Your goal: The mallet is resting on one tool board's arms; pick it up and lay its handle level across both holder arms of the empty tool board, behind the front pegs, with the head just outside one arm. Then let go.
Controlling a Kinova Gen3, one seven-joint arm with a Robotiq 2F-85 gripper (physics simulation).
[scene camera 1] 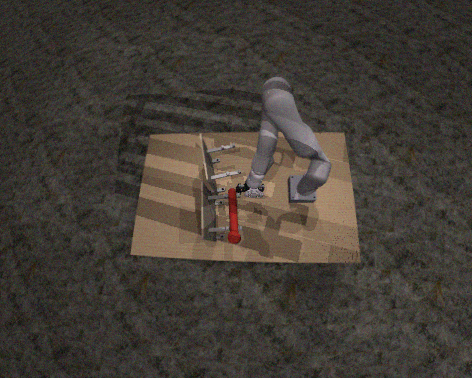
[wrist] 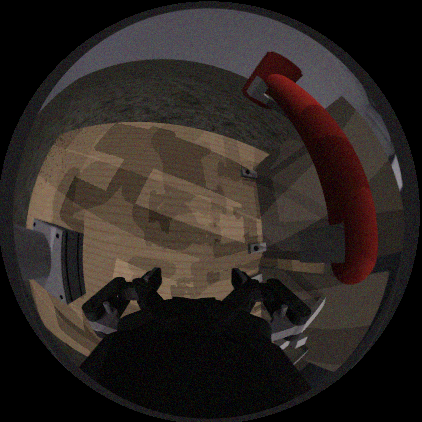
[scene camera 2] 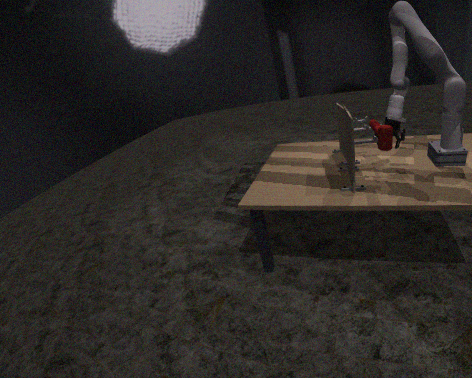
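Observation:
The red mallet (scene camera 1: 233, 215) (scene camera 2: 385, 137) (wrist: 345, 170) rests across the arms of the tool board (scene camera 1: 204, 220) (scene camera 2: 346, 150) at the lower end of the row in scene camera 1's view. Its head is outside the lower arm (scene camera 1: 218, 230), and its handle end is near the upper arm. The empty tool board (scene camera 1: 205, 157) stands beyond, with two bare holder arms (scene camera 1: 220, 149) (scene camera 1: 226, 175). My gripper (scene camera 1: 250, 188) (scene camera 2: 395, 141) (wrist: 195, 276) is open and empty, on the robot-base side of the handle's end. In the wrist view the handle is to the right, outside the fingers.
The boards stand upright on the wooden table (scene camera 1: 167, 200) (scene camera 2: 300, 175), fixed by small metal feet (wrist: 248, 172) (wrist: 257, 247). The robot base (scene camera 1: 302, 195) (scene camera 2: 447, 155) (wrist: 72, 265) is on the table's opposite side. Shadows cross the table. Dark floor surrounds it.

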